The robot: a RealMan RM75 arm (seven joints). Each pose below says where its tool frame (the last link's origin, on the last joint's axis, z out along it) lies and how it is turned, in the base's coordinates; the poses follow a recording.
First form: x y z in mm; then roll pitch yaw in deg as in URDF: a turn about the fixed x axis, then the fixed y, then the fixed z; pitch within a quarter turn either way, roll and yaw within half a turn.
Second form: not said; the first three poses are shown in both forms.
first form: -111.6 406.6 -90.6 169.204 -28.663 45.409
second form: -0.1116 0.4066 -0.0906 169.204 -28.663 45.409
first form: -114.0 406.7 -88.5 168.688 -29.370 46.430
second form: -0.1140 0.4067 -0.0885 168.688 -29.370 46.430
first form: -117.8 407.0 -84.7 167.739 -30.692 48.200
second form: -0.1178 0.4070 -0.0847 167.739 -30.692 48.200
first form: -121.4 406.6 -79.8 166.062 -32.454 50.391
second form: -0.1214 0.4066 -0.0798 166.062 -32.454 50.391
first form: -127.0 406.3 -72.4 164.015 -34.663 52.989
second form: -0.1270 0.4063 -0.0724 164.015 -34.663 52.989
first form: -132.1 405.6 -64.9 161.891 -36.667 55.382
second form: -0.1321 0.4056 -0.0649 161.891 -36.667 55.382
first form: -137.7 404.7 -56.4 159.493 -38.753 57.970
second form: -0.1377 0.4047 -0.0564 159.493 -38.753 57.970
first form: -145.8 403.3 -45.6 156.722 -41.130 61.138
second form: -0.1458 0.4033 -0.0456 156.722 -41.130 61.138
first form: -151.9 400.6 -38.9 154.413 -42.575 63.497
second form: -0.1519 0.4006 -0.0389 154.413 -42.575 63.497
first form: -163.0 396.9 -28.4 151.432 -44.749 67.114
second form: -0.1630 0.3969 -0.0284 151.432 -44.749 67.114
